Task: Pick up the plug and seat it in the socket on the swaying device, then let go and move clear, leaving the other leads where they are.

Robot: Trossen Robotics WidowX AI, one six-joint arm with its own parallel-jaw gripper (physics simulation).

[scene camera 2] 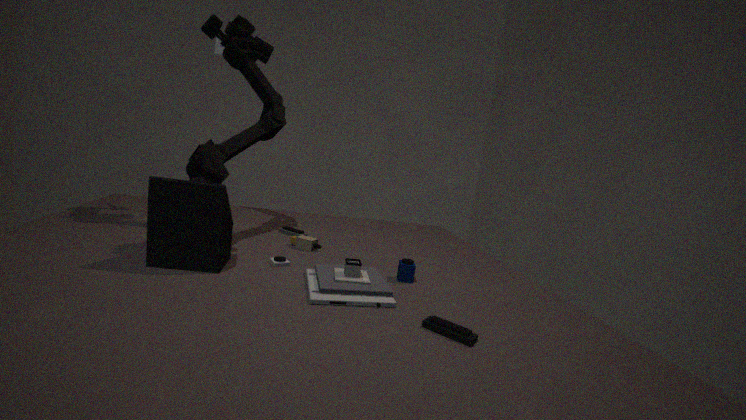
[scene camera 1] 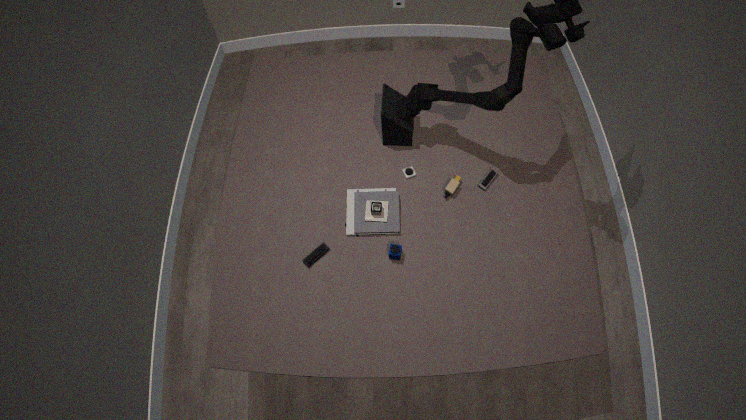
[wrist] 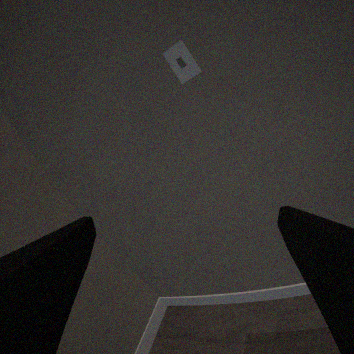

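A beige block with a yellow end and a black tip, which looks like the plug [scene camera 1: 452, 186] [scene camera 2: 306, 243], lies on the mat. The device has a grey slab [scene camera 1: 391, 200] [scene camera 2: 380, 286] over a white base [scene camera 1: 350, 209] [scene camera 2: 311, 293]; the base shows along the slab's left side in the first scene view. A small square socket [scene camera 1: 376, 207] [scene camera 2: 352, 268] with a dark rim stands upright on its pale top plate. My gripper [wrist: 186, 221] is open and empty. It is high above the floor, beyond the plug and far from both plug and socket, facing a wall.
A blue block [scene camera 1: 395, 252] [scene camera 2: 406, 271], a black bar [scene camera 1: 315, 255] [scene camera 2: 449, 330], a grey-and-black bar [scene camera 1: 487, 179] [scene camera 2: 291, 230] and a white square with a black disc [scene camera 1: 409, 171] [scene camera 2: 279, 260] lie around the device. The arm's black pedestal [scene camera 1: 396, 127] [scene camera 2: 187, 224] stands behind them.
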